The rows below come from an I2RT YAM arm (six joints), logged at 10 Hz.
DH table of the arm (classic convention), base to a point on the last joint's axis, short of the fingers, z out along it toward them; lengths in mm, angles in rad. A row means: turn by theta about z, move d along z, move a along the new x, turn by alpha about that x. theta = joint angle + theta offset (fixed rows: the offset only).
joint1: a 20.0  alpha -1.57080  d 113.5  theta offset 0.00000
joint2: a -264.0  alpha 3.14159  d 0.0  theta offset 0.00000
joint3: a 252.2  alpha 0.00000  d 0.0  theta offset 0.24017
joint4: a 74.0  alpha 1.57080  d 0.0  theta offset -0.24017
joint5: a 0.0  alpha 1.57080  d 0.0  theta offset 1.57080
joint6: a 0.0  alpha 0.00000  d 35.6  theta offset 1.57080
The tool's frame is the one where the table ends.
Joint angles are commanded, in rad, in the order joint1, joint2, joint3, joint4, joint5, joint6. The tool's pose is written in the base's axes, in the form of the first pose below.
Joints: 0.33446 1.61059 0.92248 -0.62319 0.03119 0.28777
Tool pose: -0.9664 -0.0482 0.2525 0.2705; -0.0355 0.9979 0.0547 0.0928; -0.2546 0.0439 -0.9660 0.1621; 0 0 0 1
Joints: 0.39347 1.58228 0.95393 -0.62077 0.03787 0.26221
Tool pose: -0.9427 -0.1322 0.3063 0.2694; -0.1109 0.9901 0.0862 0.1104; -0.3147 0.0473 -0.9480 0.1781; 0 0 0 1
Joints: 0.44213 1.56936 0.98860 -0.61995 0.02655 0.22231
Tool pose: -0.9143 -0.2229 0.3382 0.2688; -0.1890 0.9732 0.1307 0.1262; -0.3583 0.0556 -0.9320 0.1911; 0 0 0 1
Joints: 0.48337 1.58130 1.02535 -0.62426 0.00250 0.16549
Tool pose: -0.8840 -0.3227 0.3383 0.2694; -0.2780 0.9446 0.1747 0.1413; -0.3759 0.0604 -0.9247 0.1978; 0 0 0 1
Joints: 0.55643 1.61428 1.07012 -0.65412 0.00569 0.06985
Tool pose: -0.8257 -0.4699 0.3121 0.2650; -0.4314 0.8825 0.1874 0.1646; -0.3634 0.0201 -0.9314 0.1997; 0 0 0 1
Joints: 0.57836 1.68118 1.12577 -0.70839 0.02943 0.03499
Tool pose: -0.8166 -0.5107 0.2690 0.2702; -0.4913 0.8596 0.1405 0.1751; -0.3030 -0.0175 -0.9528 0.1932; 0 0 0 1
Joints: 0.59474 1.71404 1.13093 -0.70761 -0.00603 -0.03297
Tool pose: -0.7771 -0.5876 0.2256 0.2695; -0.5654 0.8091 0.1599 0.1826; -0.2765 -0.0033 -0.9610 0.1847; 0 0 0 1
